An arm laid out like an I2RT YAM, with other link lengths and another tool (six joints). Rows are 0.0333 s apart.
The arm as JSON. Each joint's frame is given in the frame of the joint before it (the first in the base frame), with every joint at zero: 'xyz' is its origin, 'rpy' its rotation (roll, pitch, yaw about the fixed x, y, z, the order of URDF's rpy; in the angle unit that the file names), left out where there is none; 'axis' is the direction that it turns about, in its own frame. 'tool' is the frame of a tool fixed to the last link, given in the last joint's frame.
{
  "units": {
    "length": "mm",
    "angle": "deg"
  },
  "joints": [
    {
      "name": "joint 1",
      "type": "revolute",
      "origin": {
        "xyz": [
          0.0,
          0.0,
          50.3
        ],
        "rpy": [
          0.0,
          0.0,
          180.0
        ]
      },
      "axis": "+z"
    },
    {
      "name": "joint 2",
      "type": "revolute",
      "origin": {
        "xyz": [
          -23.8,
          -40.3,
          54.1
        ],
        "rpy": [
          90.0,
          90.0,
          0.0
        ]
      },
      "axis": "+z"
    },
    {
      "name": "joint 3",
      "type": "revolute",
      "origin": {
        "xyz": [
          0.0,
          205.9,
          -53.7
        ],
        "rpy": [
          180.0,
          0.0,
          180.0
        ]
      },
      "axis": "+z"
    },
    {
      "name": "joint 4",
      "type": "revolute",
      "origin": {
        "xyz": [
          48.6,
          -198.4,
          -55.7
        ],
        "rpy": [
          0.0,
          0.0,
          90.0
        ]
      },
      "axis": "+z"
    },
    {
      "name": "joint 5",
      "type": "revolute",
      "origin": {
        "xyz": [
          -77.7,
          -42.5,
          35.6
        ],
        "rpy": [
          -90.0,
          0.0,
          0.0
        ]
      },
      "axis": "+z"
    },
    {
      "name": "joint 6",
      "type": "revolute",
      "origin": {
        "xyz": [
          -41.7,
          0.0,
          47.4
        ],
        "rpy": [
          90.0,
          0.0,
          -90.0
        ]
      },
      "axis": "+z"
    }
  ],
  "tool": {
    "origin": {
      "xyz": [
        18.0,
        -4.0,
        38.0
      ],
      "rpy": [
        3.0,
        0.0,
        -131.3
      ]
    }
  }
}
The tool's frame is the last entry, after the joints.
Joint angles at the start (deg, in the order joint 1, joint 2, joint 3, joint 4, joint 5, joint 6):
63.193, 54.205, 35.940, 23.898, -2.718, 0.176
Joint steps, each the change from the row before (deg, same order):
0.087, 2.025, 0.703, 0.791, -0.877, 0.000
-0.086, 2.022, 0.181, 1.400, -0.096, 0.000
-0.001, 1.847, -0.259, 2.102, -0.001, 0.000
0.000, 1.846, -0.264, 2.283, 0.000, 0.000
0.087, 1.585, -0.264, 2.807, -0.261, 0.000
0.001, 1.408, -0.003, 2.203, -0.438, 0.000
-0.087, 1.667, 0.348, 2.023, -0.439, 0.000
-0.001, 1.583, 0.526, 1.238, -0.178, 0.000
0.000, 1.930, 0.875, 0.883, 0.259, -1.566
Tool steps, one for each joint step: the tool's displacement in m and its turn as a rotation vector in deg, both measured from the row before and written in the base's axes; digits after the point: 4 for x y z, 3 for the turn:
0.0012, 0.0060, -0.0020, -0.511, 0.166, 0.960
0.0027, 0.0047, -0.0038, -0.397, 0.191, 0.010
0.0021, 0.0041, -0.0040, -0.004, 0.002, 0.000
0.0020, 0.0039, -0.0037, 0.154, -0.078, 0.000
0.0008, 0.0034, -0.0012, 0.844, -0.453, 0.347
0.0009, 0.0031, -0.0005, 0.686, -0.398, 0.436
0.0017, 0.0037, -0.0001, 0.605, -0.364, 0.349
0.0016, 0.0038, -0.0009, 0.151, -0.102, 0.176
0.0026, 0.0046, -0.0011, -0.717, -1.334, -0.457

